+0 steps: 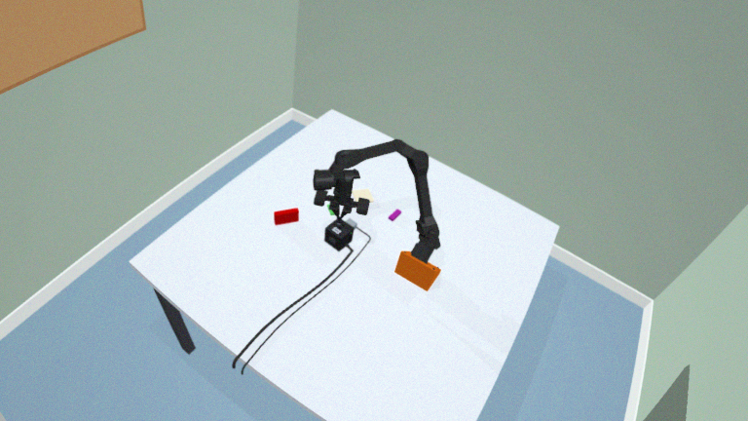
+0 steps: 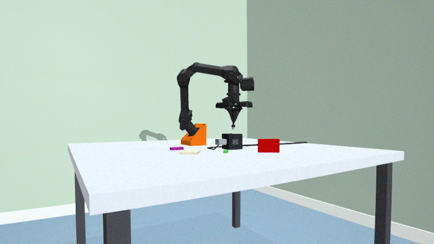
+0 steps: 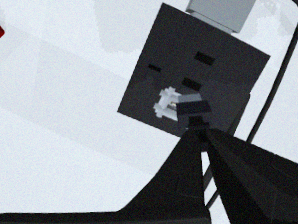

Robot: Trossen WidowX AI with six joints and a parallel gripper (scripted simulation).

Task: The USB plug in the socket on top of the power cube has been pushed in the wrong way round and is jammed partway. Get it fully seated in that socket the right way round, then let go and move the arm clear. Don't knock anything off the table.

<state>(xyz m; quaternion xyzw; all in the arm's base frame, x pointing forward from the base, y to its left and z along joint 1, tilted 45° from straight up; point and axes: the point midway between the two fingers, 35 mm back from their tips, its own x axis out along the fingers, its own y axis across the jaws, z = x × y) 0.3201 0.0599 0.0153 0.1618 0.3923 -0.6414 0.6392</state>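
Now: gripper tip 2 cm above the black USB plug. The rest, counted from my gripper tip: tile: 2 cm ahead, 28 cm to the right, 13 cm below; green piece: 10 cm ahead, 13 cm to the right, 13 cm below; red block: 22 cm ahead, 1 cm to the left, 11 cm below.
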